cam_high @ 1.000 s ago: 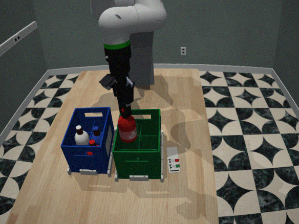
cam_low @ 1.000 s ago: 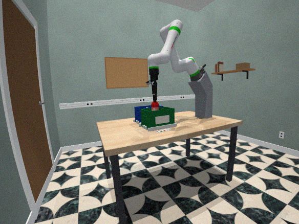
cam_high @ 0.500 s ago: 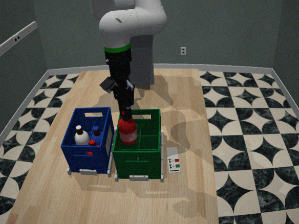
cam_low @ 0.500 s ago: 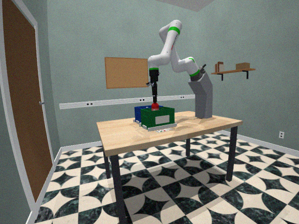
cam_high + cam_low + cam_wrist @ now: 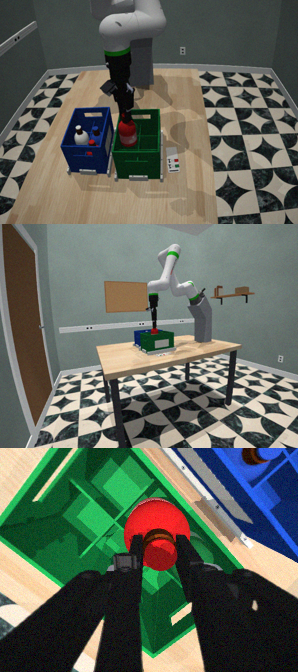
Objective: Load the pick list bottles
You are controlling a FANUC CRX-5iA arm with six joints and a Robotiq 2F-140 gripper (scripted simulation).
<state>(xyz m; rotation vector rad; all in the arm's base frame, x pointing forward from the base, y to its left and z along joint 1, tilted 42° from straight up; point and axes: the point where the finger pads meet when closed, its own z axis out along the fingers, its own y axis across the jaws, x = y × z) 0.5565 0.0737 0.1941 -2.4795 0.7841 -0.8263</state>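
Now: hand 80 mm above the red-label bottle. From my hand the other things lie so: blue bottle: 20 mm ahead, 150 mm to the right, 170 mm below; then green bottle: 80 mm behind, 20 mm to the right, 170 mm below; then green crate: 10 mm behind, 40 mm to the left, 180 mm below.
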